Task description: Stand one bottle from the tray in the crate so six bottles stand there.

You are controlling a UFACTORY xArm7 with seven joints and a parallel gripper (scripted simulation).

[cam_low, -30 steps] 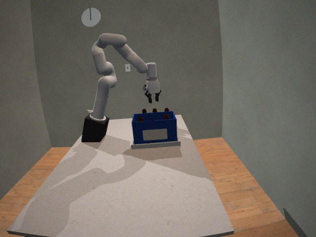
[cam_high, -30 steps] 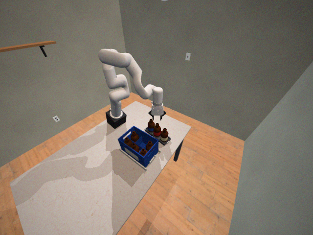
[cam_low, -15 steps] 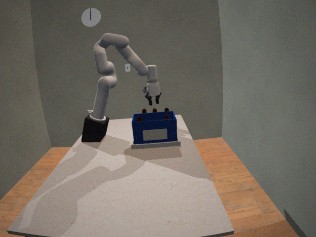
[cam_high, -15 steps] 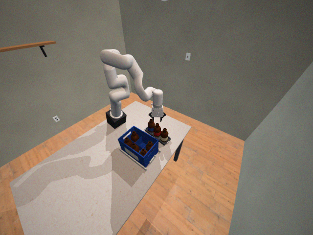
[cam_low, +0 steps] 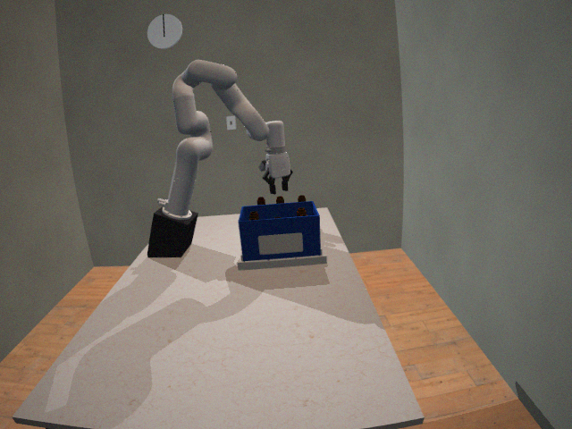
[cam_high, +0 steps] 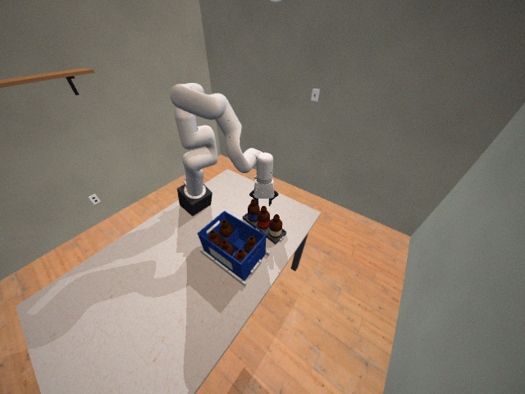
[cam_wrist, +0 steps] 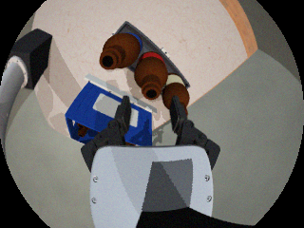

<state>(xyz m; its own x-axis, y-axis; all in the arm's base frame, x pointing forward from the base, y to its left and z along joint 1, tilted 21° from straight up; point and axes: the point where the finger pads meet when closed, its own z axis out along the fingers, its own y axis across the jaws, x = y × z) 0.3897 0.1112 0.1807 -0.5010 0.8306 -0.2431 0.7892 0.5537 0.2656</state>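
The dark tray is 19 cm below my hand. Round my hand: blue crate 25 cm to the right, 11 cm below, 3 cm behind.
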